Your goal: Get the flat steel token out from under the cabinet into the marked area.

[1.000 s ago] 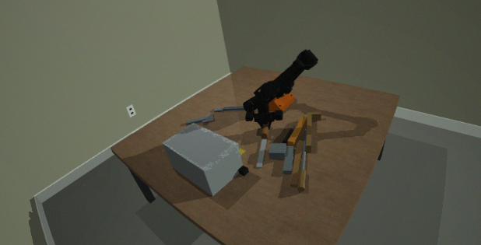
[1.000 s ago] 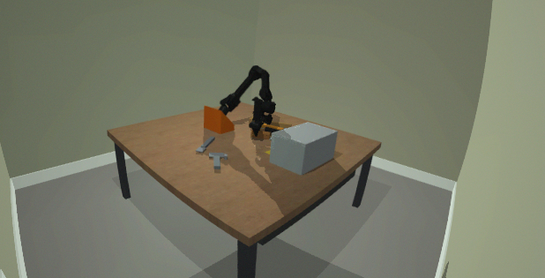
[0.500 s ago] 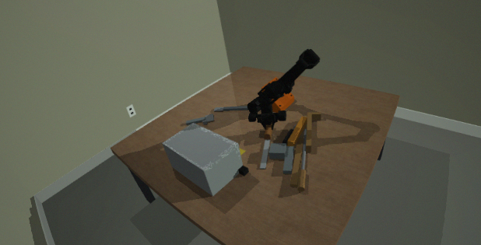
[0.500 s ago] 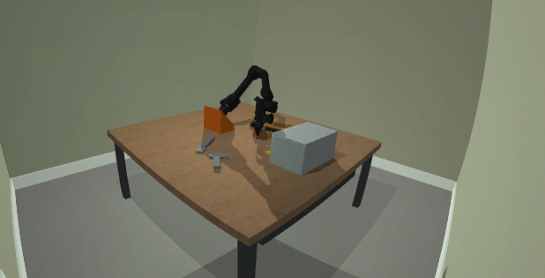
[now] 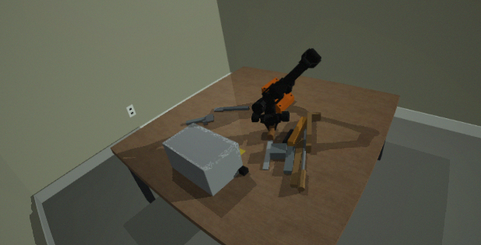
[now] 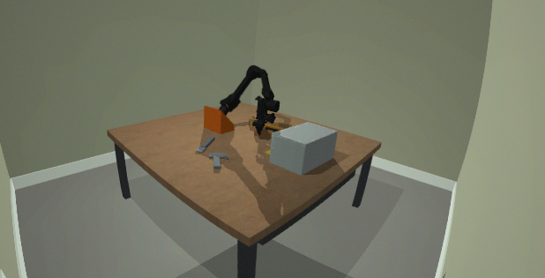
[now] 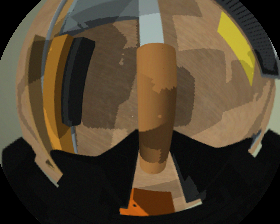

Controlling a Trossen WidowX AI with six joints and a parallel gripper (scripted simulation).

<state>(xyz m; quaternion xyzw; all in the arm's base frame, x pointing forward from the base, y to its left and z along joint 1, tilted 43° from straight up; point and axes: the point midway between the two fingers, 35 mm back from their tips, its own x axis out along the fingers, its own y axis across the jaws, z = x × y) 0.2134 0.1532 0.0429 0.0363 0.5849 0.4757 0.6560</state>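
The orange bar lies 7 cm behind my gripper tip and 12 cm to the left of it. The rest, counted from my gripper tip: grey block 11 cm ahead, 14 cm to the left, 1 cm above; then wooden stick 10 cm ahead, 24 cm to the left; then grey t-piece 15 cm ahead, 42 cm to the right.
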